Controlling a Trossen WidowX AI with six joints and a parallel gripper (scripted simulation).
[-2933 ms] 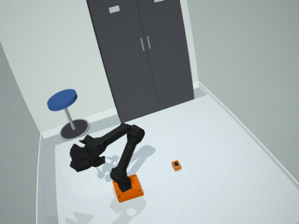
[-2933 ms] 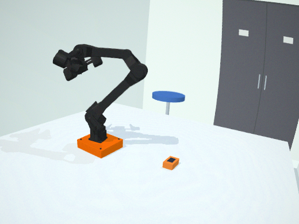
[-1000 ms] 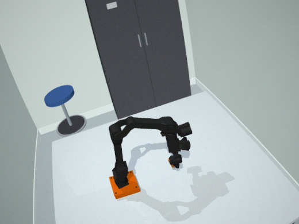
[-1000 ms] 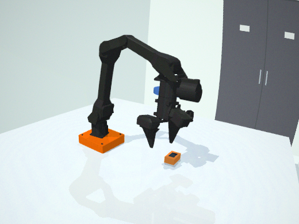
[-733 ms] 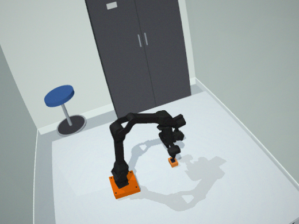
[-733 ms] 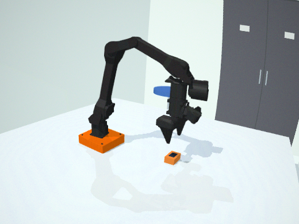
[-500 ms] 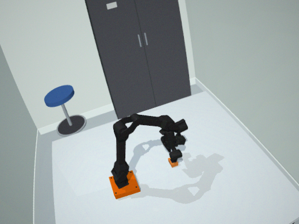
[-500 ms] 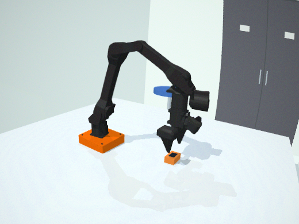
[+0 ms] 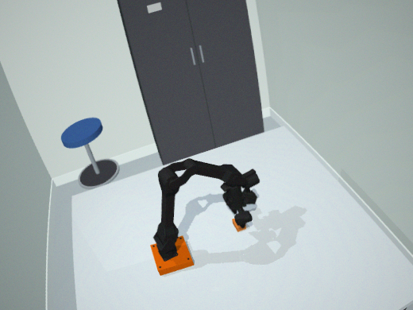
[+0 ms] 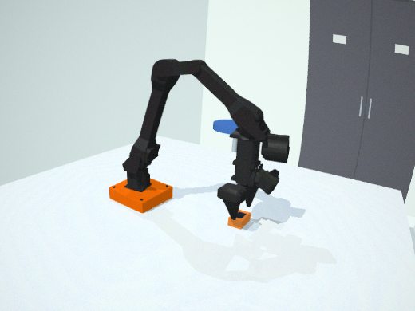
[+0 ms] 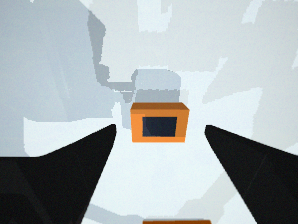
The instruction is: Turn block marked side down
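My gripper tip is 10 mm above the orange block.
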